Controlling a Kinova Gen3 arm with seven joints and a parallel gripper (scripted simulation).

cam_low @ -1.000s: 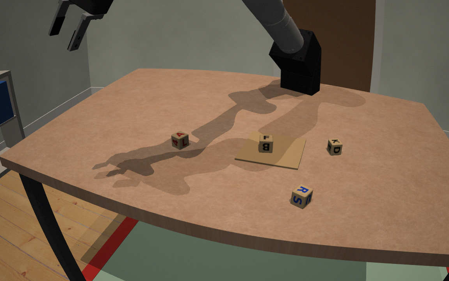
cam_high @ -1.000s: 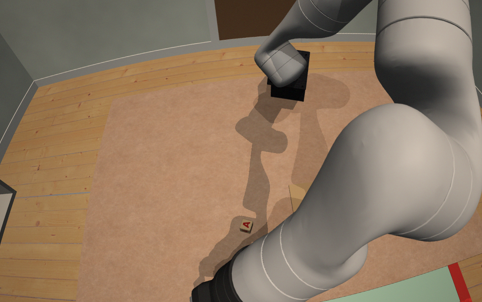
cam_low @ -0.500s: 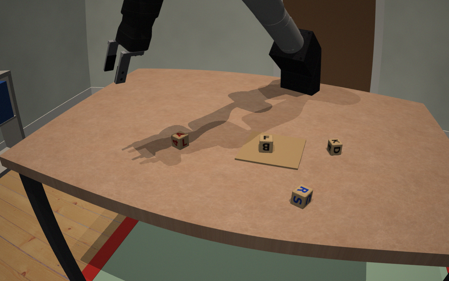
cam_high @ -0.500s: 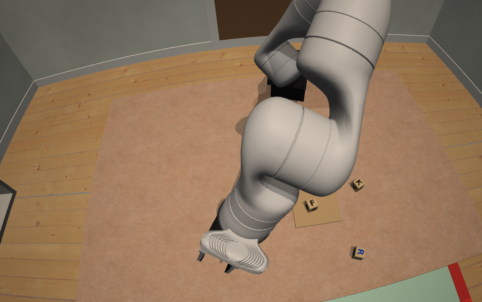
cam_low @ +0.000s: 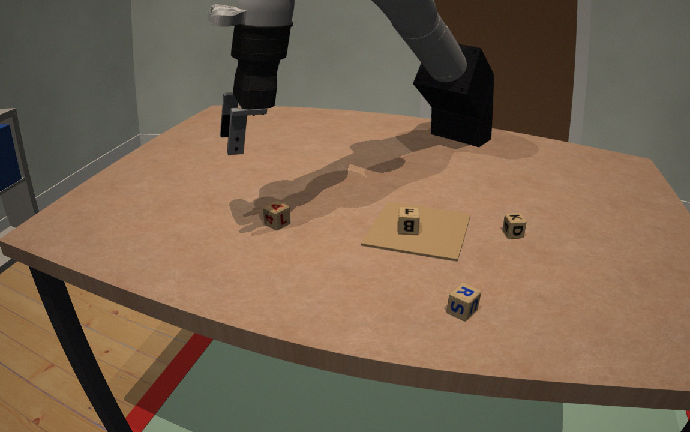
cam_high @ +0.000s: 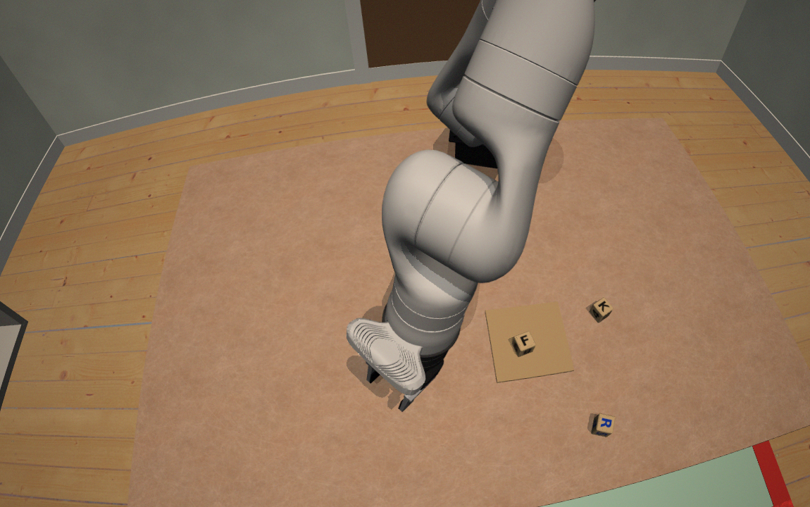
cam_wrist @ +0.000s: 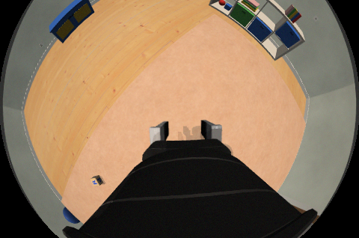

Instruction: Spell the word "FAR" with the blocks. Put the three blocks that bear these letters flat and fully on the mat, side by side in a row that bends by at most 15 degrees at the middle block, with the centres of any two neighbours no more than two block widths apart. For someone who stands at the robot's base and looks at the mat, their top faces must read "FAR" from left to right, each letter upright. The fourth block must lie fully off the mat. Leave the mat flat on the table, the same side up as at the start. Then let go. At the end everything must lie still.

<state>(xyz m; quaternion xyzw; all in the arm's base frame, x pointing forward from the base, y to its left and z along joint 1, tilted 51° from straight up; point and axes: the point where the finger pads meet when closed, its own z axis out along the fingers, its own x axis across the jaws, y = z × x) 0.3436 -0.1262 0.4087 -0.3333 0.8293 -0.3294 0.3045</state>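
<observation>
The F block is 22 cm to the left of my hand, 15 cm below it and 9 cm behind it. Round my hand: R block: 33 cm to the left, 15 cm below, 8 cm ahead; then tan mat: 24 cm to the left, 16 cm below, 11 cm behind; then K block: 39 cm to the left, 15 cm below, 13 cm behind.
</observation>
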